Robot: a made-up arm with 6 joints. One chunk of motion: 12 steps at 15 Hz.
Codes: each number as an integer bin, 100 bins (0 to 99) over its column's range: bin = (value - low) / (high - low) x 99, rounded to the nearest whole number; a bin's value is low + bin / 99 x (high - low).
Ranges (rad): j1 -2.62..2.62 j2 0..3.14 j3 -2.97..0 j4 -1.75..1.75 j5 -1.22..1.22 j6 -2.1..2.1
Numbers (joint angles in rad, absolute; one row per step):
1: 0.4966 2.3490 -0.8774 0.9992 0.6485 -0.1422
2: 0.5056 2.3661 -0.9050 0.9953 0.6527 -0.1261
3: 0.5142 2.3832 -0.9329 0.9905 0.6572 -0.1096
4: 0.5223 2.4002 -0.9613 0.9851 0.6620 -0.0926
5: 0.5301 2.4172 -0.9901 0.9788 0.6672 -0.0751
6: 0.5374 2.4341 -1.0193 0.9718 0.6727 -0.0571
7: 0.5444 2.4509 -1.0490 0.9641 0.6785 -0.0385
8: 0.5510 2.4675 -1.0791 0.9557 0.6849 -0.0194
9: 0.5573 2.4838 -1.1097 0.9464 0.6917 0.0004
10: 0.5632 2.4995 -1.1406 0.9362 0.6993 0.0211
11: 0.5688 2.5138 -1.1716 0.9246 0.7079 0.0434
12: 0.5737 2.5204 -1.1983 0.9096 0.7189 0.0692
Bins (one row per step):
1: 59 74 70 78 76 46
2: 59 75 69 78 76 47
3: 59 75 68 78 76 47
4: 59 76 67 77 76 47
5: 60 76 66 77 77 48
6: 60 77 65 77 77 48
7: 60 77 64 77 77 49
8: 60 78 63 77 77 49
9: 60 78 62 76 78 50
10: 60 79 61 76 78 50
11: 60 79 60 76 78 51
12: 60 79 59 75 79 51

